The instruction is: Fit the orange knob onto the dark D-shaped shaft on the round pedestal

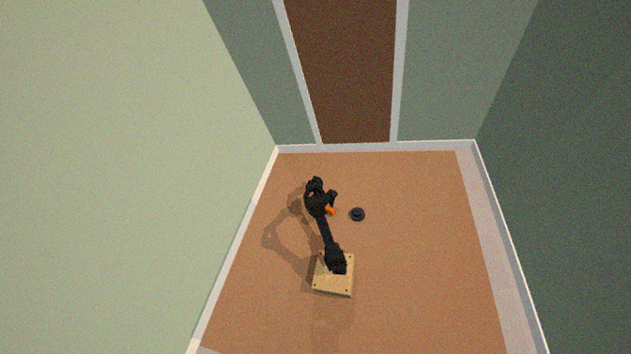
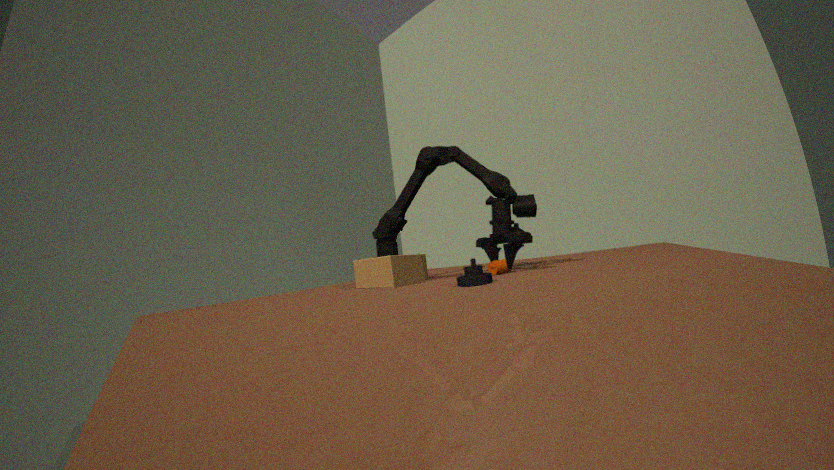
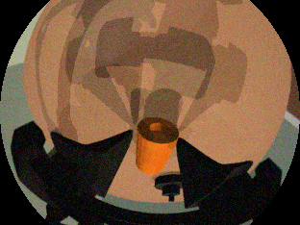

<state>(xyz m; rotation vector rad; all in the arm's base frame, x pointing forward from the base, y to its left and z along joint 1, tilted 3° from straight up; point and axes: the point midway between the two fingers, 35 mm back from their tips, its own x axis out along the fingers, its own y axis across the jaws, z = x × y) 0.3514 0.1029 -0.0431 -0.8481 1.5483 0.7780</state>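
My gripper tip is 10 mm to the left of the orange knob and 10 mm below it. From my gripper tip the other things lie so: round pedestal: 20 mm behind, 170 mm to the right, 20 mm above.
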